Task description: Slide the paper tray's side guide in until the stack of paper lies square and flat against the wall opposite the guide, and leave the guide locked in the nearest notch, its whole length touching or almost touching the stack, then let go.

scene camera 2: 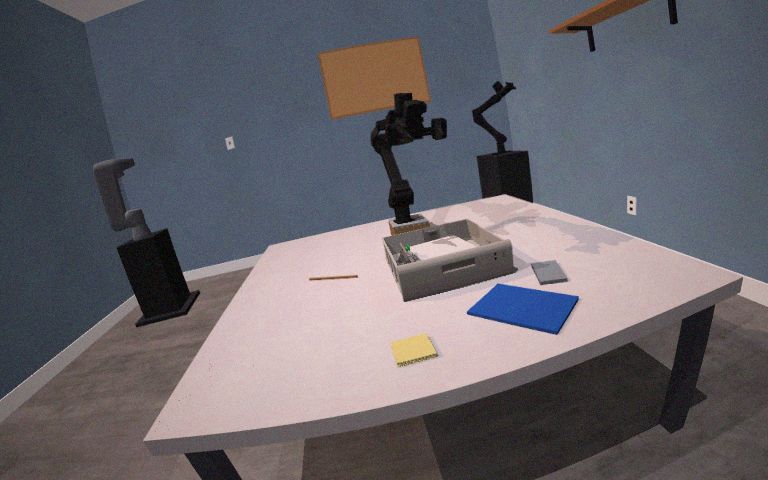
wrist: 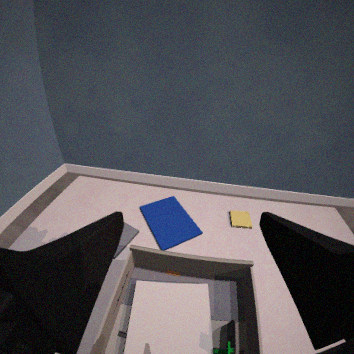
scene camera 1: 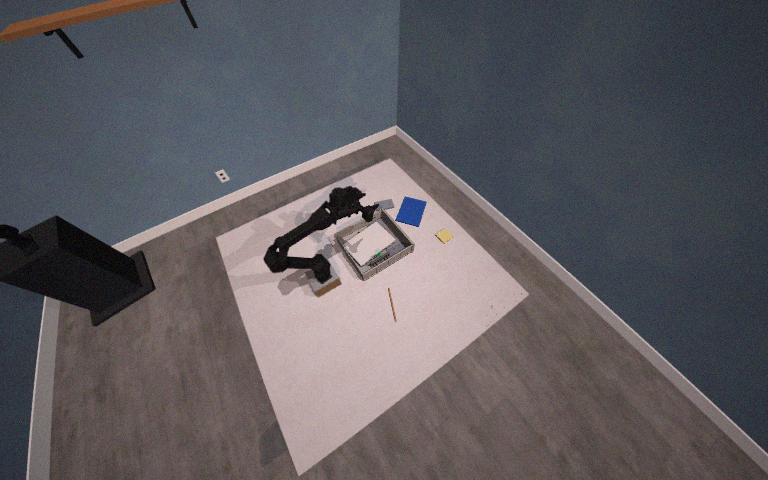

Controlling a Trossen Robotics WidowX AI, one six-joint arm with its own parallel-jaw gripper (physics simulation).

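Where they show: gripper, fingertip midpoint: (scene camera 2: pixel 428 137) (wrist: pixel 192 219) (scene camera 1: pixel 372 199); arm's base, link origin: (scene camera 2: pixel 403 220) (scene camera 1: pixel 323 276).
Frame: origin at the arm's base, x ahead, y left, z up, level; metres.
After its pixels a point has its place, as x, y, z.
Note:
The grey paper tray (scene camera 1: pixel 388 268) @[0.300, -0.151, -0.066] (scene camera 2: pixel 419 285) @[0.486, -0.129, -0.046] (wrist: pixel 192 262) @[0.482, -0.027, -0.010] stands on the table. A white paper stack (scene camera 1: pixel 370 240) @[0.330, 0.028, -0.042] (scene camera 2: pixel 441 245) @[0.262, 0.034, -0.042] (wrist: pixel 169 315) @[0.366, 0.024, -0.042] lies inside it. In the wrist view a narrow strip of tray floor shows left of the stack; whether the stack touches that wall is unclear. The side guide (scene camera 1: pixel 379 259) @[0.286, -0.102, -0.036] (scene camera 2: pixel 404 253) @[0.323, -0.108, -0.013] (wrist: pixel 228 332) @[0.328, -0.104, -0.053], with a green part, stands on the stack's other side. In the wrist view a gap shows between them; the guide's lower end is cut off and its notch cannot be made out. My gripper (scene camera 1: pixel 367 204) @[0.352, 0.012, 0.299] (scene camera 2: pixel 421 130) @[0.352, 0.012, 0.299] (wrist: pixel 192 219) @[0.352, 0.012, 0.299] is open and empty, above the tray.
A blue folder or book (scene camera 1: pixel 411 211) @[0.677, 0.038, -0.075] (scene camera 2: pixel 523 307) @[0.693, 0.033, -0.075] (wrist: pixel 171 222) @[0.664, 0.030, -0.075], a yellow note pad (scene camera 1: pixel 444 236) @[0.685, -0.229, -0.073] (scene camera 2: pixel 414 349) @[0.699, -0.225, -0.073] (wrist: pixel 240 219) @[0.682, -0.224, -0.073] and a grey flat object (scene camera 1: pixel 384 203) @[0.593, 0.202, -0.073] (scene camera 2: pixel 548 272) @[0.597, 0.187, -0.073] (wrist: pixel 127 238) @[0.585, 0.167, -0.073] lie beyond the tray. A pencil (scene camera 1: pixel 391 304) @[0.179, -0.322, -0.077] (scene camera 2: pixel 333 277) @[0.183, -0.317, -0.077] lies beside it.

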